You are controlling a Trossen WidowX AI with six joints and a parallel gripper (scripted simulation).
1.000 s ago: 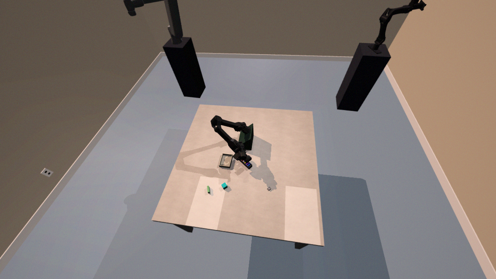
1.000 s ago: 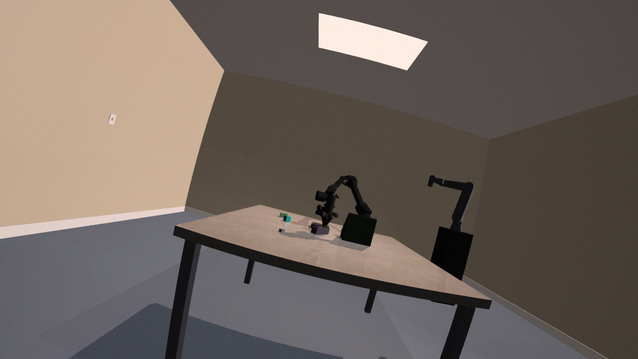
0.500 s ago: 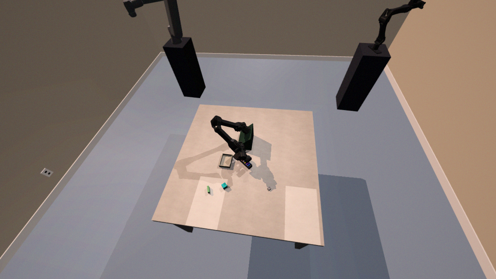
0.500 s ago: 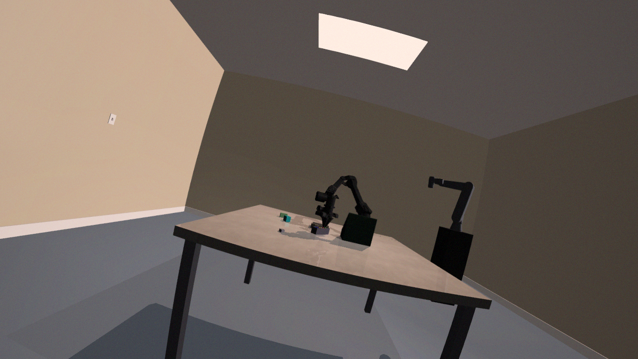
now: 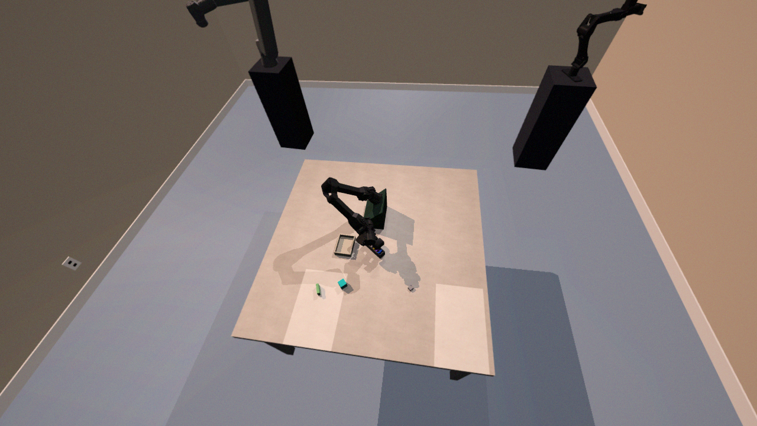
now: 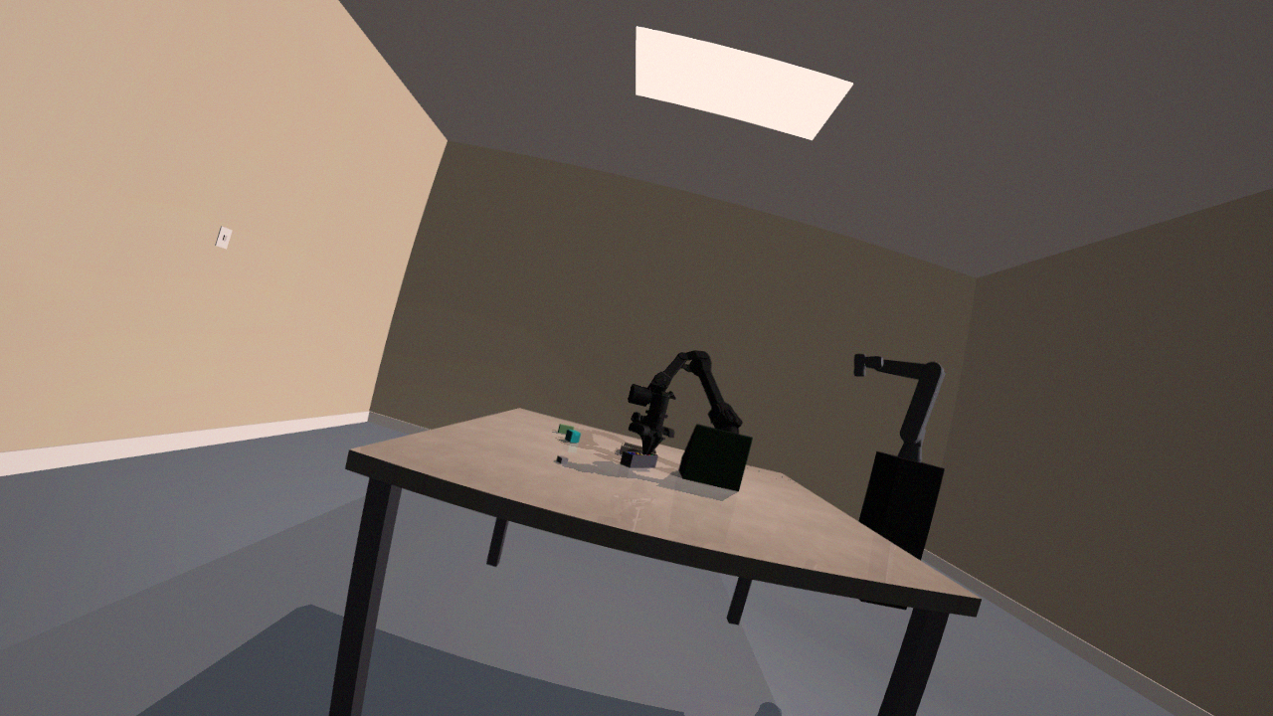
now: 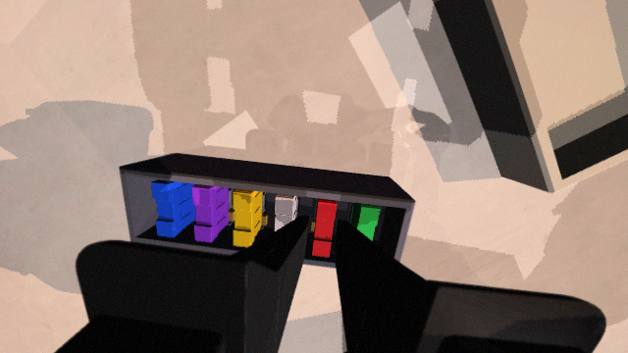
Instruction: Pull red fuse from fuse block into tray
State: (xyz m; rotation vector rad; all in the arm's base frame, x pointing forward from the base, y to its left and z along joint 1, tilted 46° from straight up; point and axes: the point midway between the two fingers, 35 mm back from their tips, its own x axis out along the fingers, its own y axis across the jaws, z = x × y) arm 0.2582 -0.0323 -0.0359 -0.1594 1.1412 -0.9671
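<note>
Right now my gripper tip is 1 cm above the red fuse. The rest, counted from my gripper tip: green fuse (2 cm to the right, 1 cm below, 1 cm behind); yellow fuse (3 cm to the left, 2 cm ahead, 1 cm below); white fuse (2 cm to the left, 1 cm below, 1 cm ahead).
</note>
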